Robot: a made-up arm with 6 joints.
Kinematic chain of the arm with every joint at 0, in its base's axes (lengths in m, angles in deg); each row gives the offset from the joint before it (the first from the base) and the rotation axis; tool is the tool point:
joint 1: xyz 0 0 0.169 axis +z
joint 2: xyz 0 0.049 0 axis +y
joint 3: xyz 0 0 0.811 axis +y
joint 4: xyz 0 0 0.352 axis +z
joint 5: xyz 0 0 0 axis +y
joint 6: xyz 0 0 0.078 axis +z
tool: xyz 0 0 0
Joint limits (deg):
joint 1: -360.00..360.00
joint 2: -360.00..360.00
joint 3: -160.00..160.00
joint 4: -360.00..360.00
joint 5: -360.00..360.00
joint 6: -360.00..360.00
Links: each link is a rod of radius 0.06 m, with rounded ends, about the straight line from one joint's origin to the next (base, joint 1, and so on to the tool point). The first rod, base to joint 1, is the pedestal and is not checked.
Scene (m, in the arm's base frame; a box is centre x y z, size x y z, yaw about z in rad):
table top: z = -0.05
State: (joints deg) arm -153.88 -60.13 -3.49 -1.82 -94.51 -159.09
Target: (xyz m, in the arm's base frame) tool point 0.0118 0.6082 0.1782
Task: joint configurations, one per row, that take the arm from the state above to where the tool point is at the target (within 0.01 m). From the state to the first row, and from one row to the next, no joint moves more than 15 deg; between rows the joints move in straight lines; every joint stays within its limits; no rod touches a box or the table.
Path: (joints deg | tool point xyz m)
1: -146.48 -60.63 -16.81 -0.97 -93.98 -159.09 | 0.9131 0.5445 0.5662
2: -139.07 -61.13 -30.13 -0.13 -93.45 -159.09 | 0.8298 0.6545 0.4751
3: -131.67 -61.63 -43.45 0.72 -92.92 -159.09 | 0.7202 0.7370 0.3886
4: -124.26 -62.14 -56.77 1.57 -92.39 -159.09 | 0.5930 0.7874 0.3112
5: -116.86 -62.64 -70.09 2.41 -91.86 -159.09 | 0.4583 0.8038 0.2474
6: -109.45 -63.14 -83.41 3.26 -91.33 -159.09 | 0.3256 0.7881 0.2003
7: -102.05 -63.64 -96.73 4.11 -90.80 -159.09 | 0.2035 0.7452 0.1724
8: -94.64 -64.14 -110.05 4.95 -90.27 -159.09 | 0.0978 0.6824 0.1650
9: -87.24 -64.64 -123.37 5.80 -89.74 -159.09 | 0.0118 0.6082 0.1783

